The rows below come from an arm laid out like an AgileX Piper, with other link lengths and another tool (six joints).
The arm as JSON. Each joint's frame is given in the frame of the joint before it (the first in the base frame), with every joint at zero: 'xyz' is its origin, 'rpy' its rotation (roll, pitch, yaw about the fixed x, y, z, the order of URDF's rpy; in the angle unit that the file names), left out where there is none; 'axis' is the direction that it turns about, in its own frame. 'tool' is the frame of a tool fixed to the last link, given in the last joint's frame.
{
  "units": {
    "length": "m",
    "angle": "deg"
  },
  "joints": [
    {
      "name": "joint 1",
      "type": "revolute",
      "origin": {
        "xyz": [
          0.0,
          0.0,
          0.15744
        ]
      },
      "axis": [
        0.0,
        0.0,
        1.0
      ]
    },
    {
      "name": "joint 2",
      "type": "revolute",
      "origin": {
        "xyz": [
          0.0,
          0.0,
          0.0
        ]
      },
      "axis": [
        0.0,
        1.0,
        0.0
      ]
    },
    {
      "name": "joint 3",
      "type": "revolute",
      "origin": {
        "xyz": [
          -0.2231,
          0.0,
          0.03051
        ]
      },
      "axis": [
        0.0,
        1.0,
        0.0
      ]
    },
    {
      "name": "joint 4",
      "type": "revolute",
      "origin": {
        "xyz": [
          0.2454,
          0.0,
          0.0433
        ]
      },
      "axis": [
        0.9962,
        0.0,
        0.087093
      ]
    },
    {
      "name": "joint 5",
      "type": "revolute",
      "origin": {
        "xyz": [
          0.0,
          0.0,
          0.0
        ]
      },
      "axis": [
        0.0,
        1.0,
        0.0
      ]
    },
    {
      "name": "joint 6",
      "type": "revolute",
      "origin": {
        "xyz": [
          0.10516,
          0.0,
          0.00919
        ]
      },
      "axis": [
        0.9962,
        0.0,
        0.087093
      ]
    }
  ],
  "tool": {
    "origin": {
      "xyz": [
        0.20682,
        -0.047,
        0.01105
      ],
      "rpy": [
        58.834,
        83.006,
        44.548
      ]
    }
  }
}
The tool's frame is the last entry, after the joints.
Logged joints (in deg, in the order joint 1, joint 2, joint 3, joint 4, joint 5, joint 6), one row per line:
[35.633 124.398 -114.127 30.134 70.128 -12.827]
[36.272 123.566 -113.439 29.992 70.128 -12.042]
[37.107 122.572 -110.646 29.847 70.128 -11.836]
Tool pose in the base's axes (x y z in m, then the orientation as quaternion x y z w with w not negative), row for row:
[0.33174 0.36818 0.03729 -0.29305 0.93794 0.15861 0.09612]
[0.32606 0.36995 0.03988 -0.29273 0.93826 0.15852 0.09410]
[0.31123 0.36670 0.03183 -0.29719 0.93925 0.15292 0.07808]
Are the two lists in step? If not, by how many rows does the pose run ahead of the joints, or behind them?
They are in step.
